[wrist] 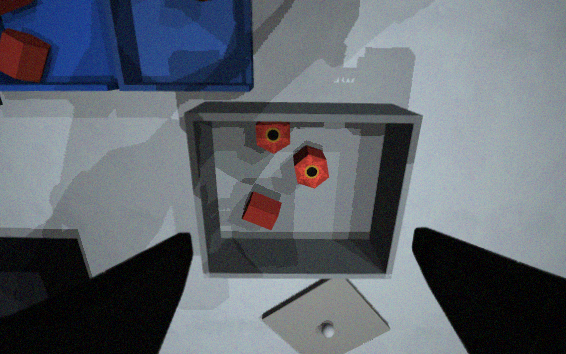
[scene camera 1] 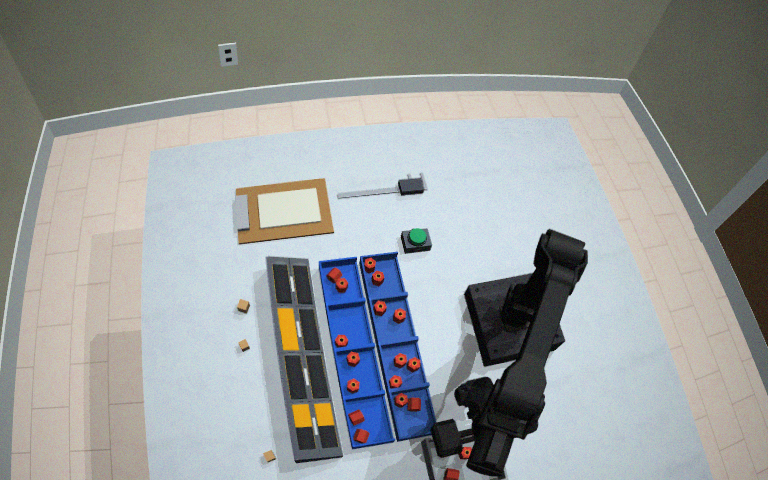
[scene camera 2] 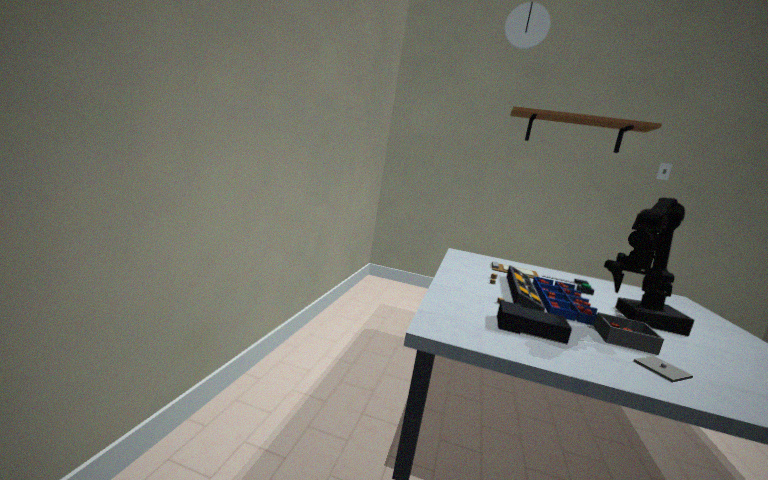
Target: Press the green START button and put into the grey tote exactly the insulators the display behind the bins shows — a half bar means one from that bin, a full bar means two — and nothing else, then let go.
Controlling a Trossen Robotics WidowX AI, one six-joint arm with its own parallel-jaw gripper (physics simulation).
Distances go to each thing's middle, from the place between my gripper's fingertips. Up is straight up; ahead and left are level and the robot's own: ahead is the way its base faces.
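Grey tote (wrist: 348, 227): 3 cm to the left of my hand, 1 cm behind it, 11 cm below it. Positions of the dark box and grey tool, counted from my hand as well: dark box (scene camera 2: 511, 317), 16 cm to the left of it, 30 cm ahead of it, 11 cm below it; grey tool (scene camera 1: 411, 185), 5 cm ahead of it, 69 cm to the right of it, 13 cm below it.
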